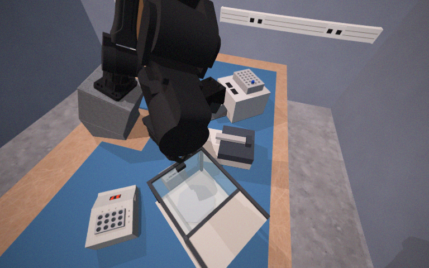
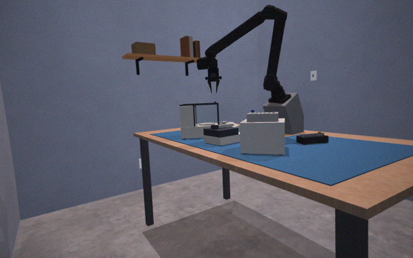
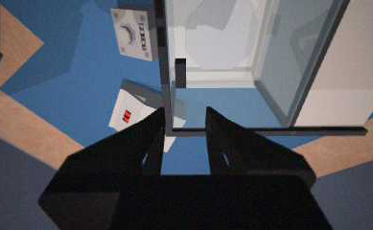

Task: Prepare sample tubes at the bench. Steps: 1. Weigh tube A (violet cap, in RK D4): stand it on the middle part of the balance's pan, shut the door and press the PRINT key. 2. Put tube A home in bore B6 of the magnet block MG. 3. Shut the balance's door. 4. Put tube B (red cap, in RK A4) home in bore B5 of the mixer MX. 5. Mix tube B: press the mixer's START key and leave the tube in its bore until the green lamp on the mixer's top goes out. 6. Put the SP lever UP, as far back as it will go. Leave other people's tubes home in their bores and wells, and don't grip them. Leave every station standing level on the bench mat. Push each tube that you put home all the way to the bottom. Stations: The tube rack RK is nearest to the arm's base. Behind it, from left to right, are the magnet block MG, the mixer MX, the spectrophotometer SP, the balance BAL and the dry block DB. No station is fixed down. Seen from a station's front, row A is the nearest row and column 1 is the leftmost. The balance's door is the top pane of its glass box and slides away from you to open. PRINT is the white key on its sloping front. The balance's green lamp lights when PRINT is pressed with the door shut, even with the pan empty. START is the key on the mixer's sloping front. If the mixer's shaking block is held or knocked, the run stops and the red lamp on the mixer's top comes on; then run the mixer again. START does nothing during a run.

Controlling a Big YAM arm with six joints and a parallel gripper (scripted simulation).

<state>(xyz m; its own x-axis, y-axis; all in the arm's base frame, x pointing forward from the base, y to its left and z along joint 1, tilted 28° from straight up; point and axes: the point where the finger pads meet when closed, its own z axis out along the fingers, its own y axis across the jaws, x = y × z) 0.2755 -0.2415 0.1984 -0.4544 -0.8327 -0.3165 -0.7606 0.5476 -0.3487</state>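
The balance door lies 7 cm below my hand, 2 cm ahead of it and 1 cm to the right of it. Round my hand: dry block DB (25 cm below, 17 cm behind, 12 cm to the right); then SP lever (24 cm to the left, 19 cm below, 8 cm ahead); then white print key (21 cm below, 8 cm behind, 5 cm to the left).
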